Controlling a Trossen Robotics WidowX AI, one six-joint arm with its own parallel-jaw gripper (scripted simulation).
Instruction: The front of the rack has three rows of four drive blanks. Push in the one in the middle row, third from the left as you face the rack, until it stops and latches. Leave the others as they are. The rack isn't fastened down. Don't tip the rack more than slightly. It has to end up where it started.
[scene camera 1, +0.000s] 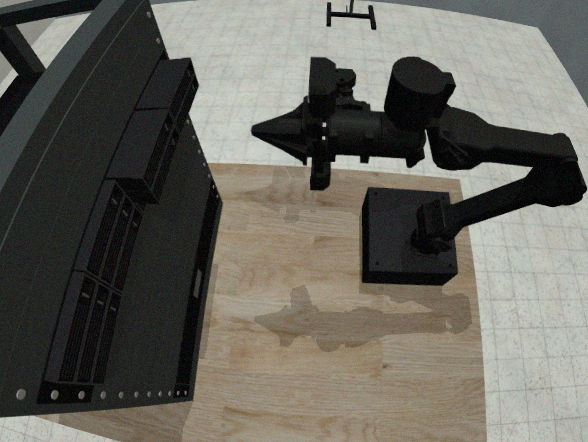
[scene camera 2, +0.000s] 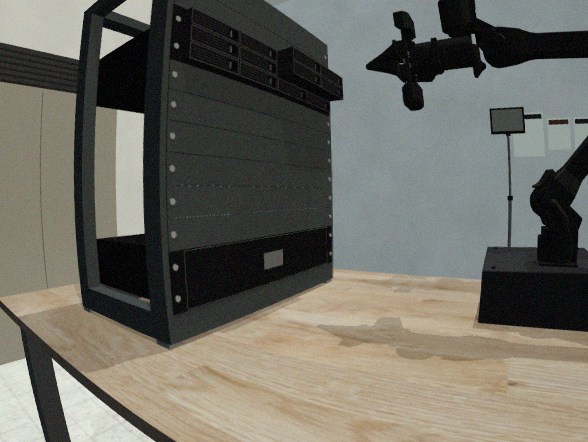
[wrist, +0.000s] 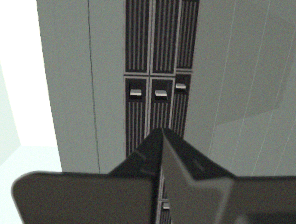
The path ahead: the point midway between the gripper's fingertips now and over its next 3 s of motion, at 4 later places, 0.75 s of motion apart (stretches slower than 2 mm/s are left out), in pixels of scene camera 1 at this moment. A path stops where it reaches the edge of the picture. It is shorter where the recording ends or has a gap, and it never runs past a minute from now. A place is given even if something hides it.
My gripper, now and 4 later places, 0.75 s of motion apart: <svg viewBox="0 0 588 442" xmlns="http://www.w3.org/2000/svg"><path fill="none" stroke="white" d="M251 130L206 161L174 165L173 163L165 163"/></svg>
